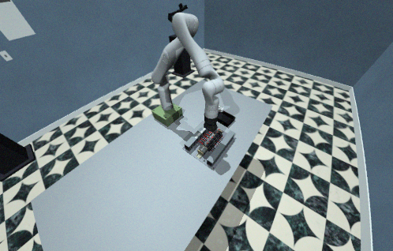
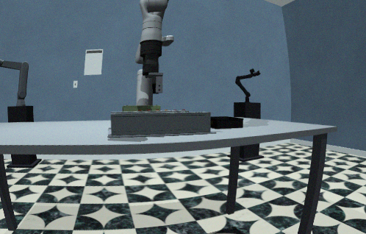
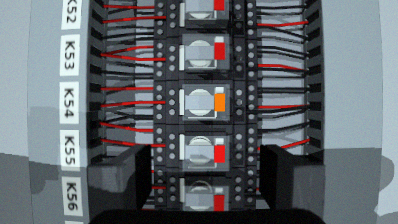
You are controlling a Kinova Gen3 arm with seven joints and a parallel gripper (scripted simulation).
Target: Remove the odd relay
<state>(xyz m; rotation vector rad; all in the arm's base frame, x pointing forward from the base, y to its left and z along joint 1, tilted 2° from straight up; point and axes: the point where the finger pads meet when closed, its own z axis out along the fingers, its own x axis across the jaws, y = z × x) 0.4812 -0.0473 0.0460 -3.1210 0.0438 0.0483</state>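
My gripper is now 9 cm above the K54 relay and 3 cm to the right of it. Also, from my hand: K52 relay (9 cm to the left, 9 cm below); relay panel (11 cm below, 1 cm to the right); K53 relay (9 cm below, 6 cm to the left).
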